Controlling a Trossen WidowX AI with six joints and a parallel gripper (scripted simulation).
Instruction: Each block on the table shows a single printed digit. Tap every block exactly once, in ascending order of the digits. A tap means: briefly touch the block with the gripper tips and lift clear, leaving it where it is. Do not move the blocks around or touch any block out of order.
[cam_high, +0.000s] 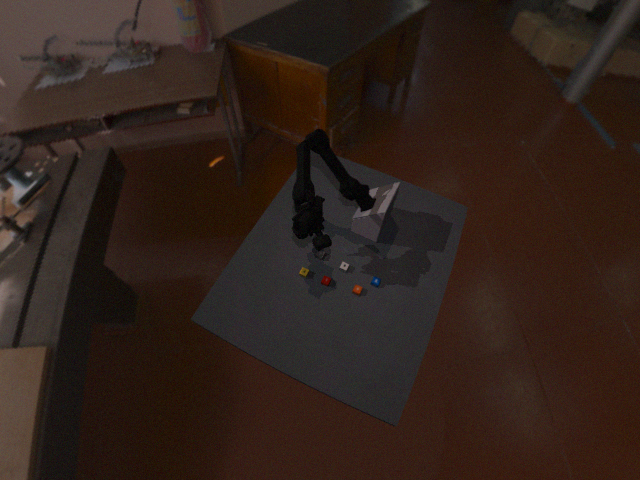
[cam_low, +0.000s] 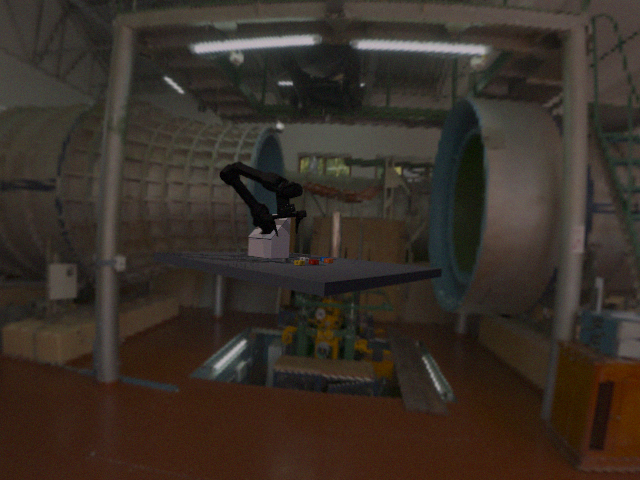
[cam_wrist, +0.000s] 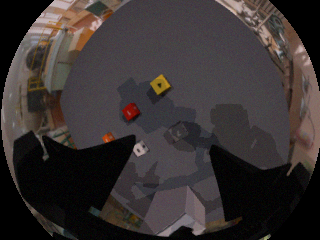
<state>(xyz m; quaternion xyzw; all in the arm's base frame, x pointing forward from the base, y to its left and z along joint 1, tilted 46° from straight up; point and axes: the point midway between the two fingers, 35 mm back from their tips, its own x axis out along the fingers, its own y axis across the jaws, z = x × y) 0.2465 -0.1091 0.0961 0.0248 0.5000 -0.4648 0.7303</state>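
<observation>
Right now the orange block is 22 cm to the left of my gripper tip, 11 cm below it and 8 cm ahead of it. Round my gripper tip: grey block (11 cm below, 2 cm to the left, 2 cm behind); red block (11 cm below, 9 cm to the left, 9 cm ahead); yellow block (11 cm below, 9 cm ahead, 1 cm to the right).
</observation>
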